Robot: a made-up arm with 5 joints.
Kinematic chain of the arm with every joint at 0, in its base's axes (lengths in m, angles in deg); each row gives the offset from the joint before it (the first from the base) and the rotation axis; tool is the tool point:
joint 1: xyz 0 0 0.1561 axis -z
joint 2: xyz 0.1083 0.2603 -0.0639 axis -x
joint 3: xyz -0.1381 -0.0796 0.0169 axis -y
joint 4: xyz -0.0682 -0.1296 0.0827 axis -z
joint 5: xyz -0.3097 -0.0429 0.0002 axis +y
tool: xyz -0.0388 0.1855 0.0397
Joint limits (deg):
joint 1: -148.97..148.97
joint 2: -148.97..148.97
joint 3: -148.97..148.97
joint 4: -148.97..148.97
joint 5: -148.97..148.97
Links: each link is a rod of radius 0.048 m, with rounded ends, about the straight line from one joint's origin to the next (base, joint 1, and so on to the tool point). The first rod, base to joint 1, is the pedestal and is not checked.
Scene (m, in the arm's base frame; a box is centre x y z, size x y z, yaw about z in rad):
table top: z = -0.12
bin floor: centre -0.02 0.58 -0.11 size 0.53 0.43 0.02 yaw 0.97
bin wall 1: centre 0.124 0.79 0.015 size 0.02 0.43 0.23 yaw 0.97
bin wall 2: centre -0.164 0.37 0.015 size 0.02 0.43 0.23 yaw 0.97
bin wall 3: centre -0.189 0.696 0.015 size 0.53 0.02 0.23 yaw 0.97
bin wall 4: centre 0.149 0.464 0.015 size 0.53 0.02 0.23 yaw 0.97
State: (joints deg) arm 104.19 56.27 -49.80 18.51 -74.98
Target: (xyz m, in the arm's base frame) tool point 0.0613 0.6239 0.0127
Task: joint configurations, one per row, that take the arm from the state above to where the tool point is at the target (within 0.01 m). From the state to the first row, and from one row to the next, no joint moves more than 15 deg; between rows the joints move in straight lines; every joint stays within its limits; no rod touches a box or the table.
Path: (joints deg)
1: 91.28 58.62 -46.82 14.47 -74.55
2: 78.36 60.97 -43.84 10.43 -74.11
3: 65.45 63.32 -40.86 6.40 -73.68
4: 52.53 65.67 -37.87 2.36 -73.25
5: 39.62 68.02 -34.89 -1.68 -72.81
6: 37.71 79.57 -35.87 3.37 -71.36
7: 35.80 91.13 -36.85 8.41 -69.90
8: 33.89 102.68 -37.84 13.46 -68.44

